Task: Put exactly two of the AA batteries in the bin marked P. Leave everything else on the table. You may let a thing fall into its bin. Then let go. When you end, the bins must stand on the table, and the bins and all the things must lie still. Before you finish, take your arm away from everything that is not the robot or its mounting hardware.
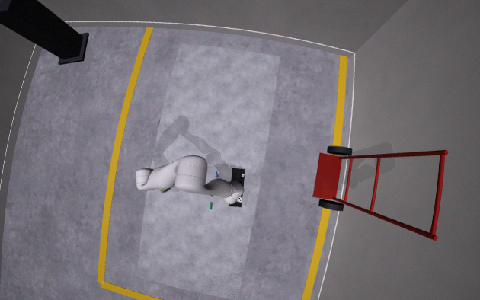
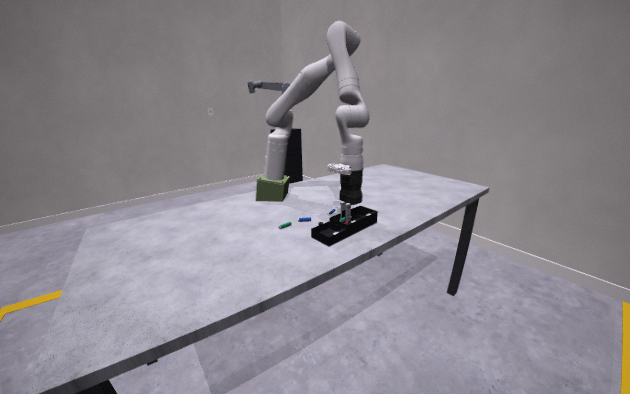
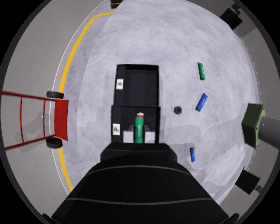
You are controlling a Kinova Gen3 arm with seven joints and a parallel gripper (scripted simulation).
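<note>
The black bin is 3 cm below my hand and 1 cm ahead of it. From my hand the other things lie so: small dark thing: 9 cm behind, 5 cm below, 3 cm to the right; then red battery: 4 cm below, 1 cm to the right.
</note>
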